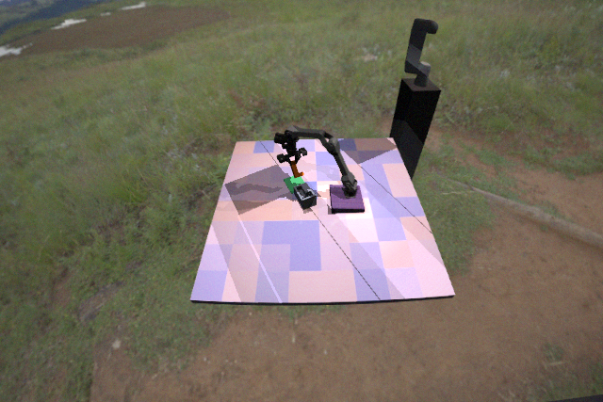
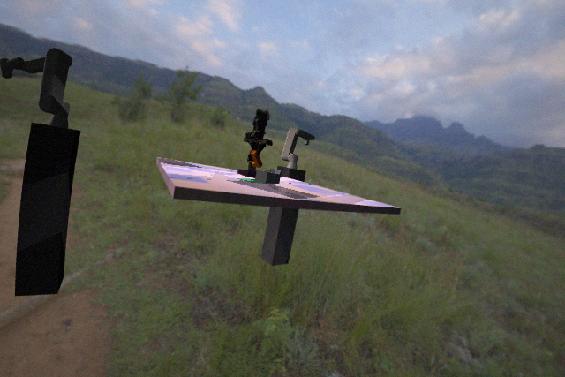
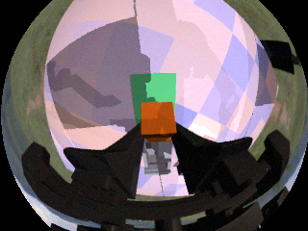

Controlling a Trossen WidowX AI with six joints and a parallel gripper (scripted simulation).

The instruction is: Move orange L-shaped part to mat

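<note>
My gripper tip is 1 cm past the green mat, 1 cm to the right of it and 17 cm above it. The rest, counted from my gripper tip: orange L-shaped part: 2 cm behind, 2 cm to the left, 3 cm below.
</note>
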